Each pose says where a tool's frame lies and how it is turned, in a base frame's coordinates. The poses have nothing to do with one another.
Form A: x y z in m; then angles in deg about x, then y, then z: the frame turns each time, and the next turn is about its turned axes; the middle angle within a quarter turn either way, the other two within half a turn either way.
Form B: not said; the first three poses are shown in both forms.
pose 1, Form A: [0.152, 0.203, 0.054, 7.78, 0.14, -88.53]
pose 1, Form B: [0.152, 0.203, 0.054, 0.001, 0.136, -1.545]
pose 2, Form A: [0.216, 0.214, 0.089, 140.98, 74.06, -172.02]
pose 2, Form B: [0.216, 0.214, 0.089, -1.960, 0.974, -2.076]
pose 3, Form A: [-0.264, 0.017, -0.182, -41.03, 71.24, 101.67]
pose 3, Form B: [-0.264, 0.017, -0.182, 1.287, 0.522, 1.646]
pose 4, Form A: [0.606, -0.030, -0.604, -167.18, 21.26, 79.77]
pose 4, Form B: [0.606, -0.030, -0.604, -2.739, 0.156, -1.402]
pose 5, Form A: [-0.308, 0.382, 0.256, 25.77, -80.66, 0.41]
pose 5, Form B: [-0.308, 0.382, 0.256, 1.242, -1.101, -1.204]
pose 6, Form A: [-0.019, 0.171, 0.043, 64.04, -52.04, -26.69]
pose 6, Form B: [-0.019, 0.171, 0.043, 1.297, 0.096, -0.986]
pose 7, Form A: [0.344, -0.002, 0.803, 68.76, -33.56, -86.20]
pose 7, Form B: [0.344, -0.002, 0.803, 0.714, 1.160, -1.432]
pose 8, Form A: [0.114, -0.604, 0.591, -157.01, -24.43, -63.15]
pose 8, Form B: [0.114, -0.604, 0.591, -2.590, -0.177, 1.140]
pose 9, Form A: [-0.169, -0.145, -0.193, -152.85, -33.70, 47.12]
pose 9, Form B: [-0.169, -0.145, -0.193, 3.072, 0.735, -0.703]
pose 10, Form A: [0.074, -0.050, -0.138, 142.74, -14.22, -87.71]
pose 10, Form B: [0.074, -0.050, -0.138, -2.923, 0.660, 1.522]
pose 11, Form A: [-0.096, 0.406, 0.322, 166.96, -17.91, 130.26]
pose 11, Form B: [-0.096, 0.406, 0.322, 3.052, -0.374, -2.293]
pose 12, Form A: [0.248, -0.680, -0.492, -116.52, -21.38, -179.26]
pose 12, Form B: [0.248, -0.680, -0.492, 2.007, -0.175, -2.810]
